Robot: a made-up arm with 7 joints. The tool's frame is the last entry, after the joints. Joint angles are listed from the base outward. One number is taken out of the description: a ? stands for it. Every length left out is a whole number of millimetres.
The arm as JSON. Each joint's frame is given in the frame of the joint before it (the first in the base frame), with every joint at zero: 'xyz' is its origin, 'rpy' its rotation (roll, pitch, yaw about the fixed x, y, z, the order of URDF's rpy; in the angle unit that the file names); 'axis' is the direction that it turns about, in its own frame. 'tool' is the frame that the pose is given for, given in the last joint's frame.
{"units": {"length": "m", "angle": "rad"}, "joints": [
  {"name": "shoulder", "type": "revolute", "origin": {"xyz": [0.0, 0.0, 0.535], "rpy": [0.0, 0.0, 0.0]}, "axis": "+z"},
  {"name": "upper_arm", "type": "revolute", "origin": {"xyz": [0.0, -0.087, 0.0], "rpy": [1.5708, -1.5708, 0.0]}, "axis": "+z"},
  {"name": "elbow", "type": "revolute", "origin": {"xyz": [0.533, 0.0, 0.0], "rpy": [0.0, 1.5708, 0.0]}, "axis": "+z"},
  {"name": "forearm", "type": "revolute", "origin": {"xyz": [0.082, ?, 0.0], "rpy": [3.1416, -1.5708, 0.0]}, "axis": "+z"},
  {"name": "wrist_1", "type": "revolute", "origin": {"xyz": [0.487, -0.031, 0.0], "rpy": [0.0, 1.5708, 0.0]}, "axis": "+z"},
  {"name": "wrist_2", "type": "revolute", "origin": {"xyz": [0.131, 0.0, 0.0], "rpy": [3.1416, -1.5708, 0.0]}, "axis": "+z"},
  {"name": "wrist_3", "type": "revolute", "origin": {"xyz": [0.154, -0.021, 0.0], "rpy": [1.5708, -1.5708, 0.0]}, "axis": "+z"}
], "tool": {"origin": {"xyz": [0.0, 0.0, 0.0], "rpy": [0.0, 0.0, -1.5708]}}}
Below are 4 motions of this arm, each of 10 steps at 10 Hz.
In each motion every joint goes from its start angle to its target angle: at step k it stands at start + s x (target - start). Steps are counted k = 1, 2, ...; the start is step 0. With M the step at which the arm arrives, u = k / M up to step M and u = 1 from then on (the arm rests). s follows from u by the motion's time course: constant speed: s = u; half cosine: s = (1 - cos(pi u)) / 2; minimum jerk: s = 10 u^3 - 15 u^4 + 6 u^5.
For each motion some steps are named. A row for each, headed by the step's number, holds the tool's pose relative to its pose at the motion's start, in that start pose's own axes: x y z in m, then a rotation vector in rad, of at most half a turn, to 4 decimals.
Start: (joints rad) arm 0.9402 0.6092 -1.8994 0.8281 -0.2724 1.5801 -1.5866
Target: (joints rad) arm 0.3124 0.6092 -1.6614 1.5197 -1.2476 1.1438 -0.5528
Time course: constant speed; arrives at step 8
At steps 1, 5, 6, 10:
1: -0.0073 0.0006 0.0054 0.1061 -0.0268 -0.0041
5: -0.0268 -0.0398 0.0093 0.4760 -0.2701 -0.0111
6: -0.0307 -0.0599 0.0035 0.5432 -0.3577 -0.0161
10: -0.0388 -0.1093 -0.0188 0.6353 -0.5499 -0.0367

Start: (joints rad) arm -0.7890 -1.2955 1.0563 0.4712 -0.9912 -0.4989 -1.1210
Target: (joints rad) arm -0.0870 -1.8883 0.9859 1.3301 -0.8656 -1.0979 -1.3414
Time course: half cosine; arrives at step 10
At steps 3, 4, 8, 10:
3: 0.2705 -0.0004 0.1793 0.2682 -0.2361 -0.3199
4: 0.4244 -0.0501 0.3174 0.4485 -0.4145 -0.5234
8: 0.6595 -0.4822 0.8702 1.1734 -1.2861 -1.1725
10: 0.6353 -0.5646 0.9449 1.2984 -1.4610 -1.2451

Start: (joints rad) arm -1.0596 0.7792 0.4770 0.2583 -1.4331 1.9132 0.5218
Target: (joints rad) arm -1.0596 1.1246 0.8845 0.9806 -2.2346 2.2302 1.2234
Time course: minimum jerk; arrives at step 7
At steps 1, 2, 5, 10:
1: 0.0041 -0.0049 0.0005 0.0176 0.0038 0.0100
2: 0.0275 -0.0325 0.0009 0.1148 0.0236 0.0614
5: 0.2126 -0.2237 -0.0997 0.8281 0.1004 0.2773
10: 0.2530 -0.2617 -0.1445 0.9953 0.0965 0.2860

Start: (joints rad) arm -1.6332 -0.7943 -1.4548 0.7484 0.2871 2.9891 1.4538
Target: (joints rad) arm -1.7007 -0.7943 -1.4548 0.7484 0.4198 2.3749 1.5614
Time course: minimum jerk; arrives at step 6
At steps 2, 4, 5, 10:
2: 0.0068 0.0090 0.0102 -0.1379 0.0086 0.0171
4: 0.0291 0.0472 0.0331 -0.5165 0.0522 0.0774
5: 0.0367 0.0620 0.0376 -0.6293 0.0706 0.0989
10: 0.0383 0.0652 0.0383 -0.6522 0.0747 0.1035

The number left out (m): -0.029
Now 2 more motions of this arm.
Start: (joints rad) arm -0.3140 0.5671 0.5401 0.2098 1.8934 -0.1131 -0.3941
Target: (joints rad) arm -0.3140 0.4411 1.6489 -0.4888 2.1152 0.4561 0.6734
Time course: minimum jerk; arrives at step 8
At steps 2, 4, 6, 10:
2: 0.0238 -0.0396 0.0232 0.1159 0.0692 0.0451
4: 0.0906 -0.2194 0.0049 0.6470 0.2714 0.2438
6: 0.0877 -0.3621 -0.1657 1.2928 0.3044 0.4208
10: 0.0715 -0.3825 -0.2263 1.4729 0.2750 0.4499

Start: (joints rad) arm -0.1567 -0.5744 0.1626 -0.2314 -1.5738 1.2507 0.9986
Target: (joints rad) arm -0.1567 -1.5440 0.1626 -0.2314 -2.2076 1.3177 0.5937
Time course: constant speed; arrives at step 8
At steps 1, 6, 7, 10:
1: -0.1236 -0.0668 -0.0014 0.0451 -0.0763 -0.1675
6: -0.7385 -0.2838 -0.2569 0.4613 -0.3561 -0.9683
7: -0.8449 -0.2983 -0.3532 0.5813 -0.3860 -1.1140
10: -0.9406 -0.3019 -0.4614 0.7129 -0.4050 -1.2519

